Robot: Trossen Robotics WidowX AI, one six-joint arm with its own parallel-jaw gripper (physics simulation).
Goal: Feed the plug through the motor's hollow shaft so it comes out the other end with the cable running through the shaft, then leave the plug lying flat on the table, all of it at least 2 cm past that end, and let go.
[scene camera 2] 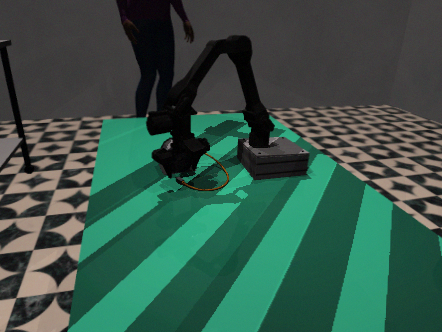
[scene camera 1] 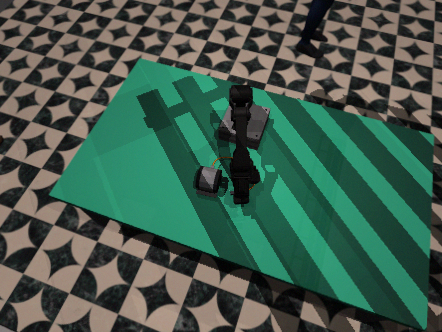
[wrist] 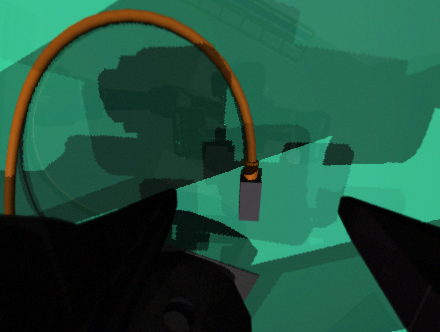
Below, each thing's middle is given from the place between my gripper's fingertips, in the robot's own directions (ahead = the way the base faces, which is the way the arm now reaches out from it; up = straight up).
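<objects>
I consider the dark plug point(wrist: 250, 191), which is 3 cm below my hand, and I find it 1 cm ahead of my hand as well, and 1 cm to the right of it.
</objects>
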